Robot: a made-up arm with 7 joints.
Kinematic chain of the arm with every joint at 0, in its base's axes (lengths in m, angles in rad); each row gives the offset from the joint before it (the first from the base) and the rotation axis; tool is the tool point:
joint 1: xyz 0 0 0.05 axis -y
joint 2: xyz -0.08 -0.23 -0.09 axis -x
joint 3: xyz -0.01 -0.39 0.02 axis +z
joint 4: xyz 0 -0.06 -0.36 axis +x
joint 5: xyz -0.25 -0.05 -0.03 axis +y
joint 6: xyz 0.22 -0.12 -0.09 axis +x
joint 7: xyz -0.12 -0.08 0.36 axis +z
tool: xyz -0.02 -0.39 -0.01
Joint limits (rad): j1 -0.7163..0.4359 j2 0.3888..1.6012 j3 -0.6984..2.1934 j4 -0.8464..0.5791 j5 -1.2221..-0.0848 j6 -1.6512..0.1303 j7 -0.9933..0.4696
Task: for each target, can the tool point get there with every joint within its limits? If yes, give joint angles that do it. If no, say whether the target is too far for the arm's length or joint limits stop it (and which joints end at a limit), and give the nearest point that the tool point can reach.
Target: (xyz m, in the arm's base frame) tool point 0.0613 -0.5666 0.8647
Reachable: yes | joints -0.1445 0.9944 0.8879 -0.4908 -0.8555 -0.2397 0.2432
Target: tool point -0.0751 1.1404 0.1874
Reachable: no: joint limits stop it (at a limit: joint 1, joint 2, joint 3, joint 4, joint 7) | nearest point 0.0470 0.1124 0.3896 | short by 1.055 m
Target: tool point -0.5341 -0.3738 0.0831
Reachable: yes | joints -0.1656 0.9112 -0.1254 -0.7304 -0.6223 -1.2982 -0.0734
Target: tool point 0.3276 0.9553 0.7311
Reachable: no: joint limits stop it (at a limit: joint 2, joint 4, joint 6, joint 7) | nearest point 0.3019 0.1346 0.6778 | short by 0.823 m
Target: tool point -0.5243 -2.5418 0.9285
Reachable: no: too far | nearest point -0.2666 -1.4739 0.4540 | short by 1.197 m
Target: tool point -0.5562 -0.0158 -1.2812
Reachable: no: joint limits stop it (at a limit: joint 1, joint 2, joint 3, joint 4, joint 5) | nearest point -0.3851 -0.4635 -0.7307 | short by 0.730 m
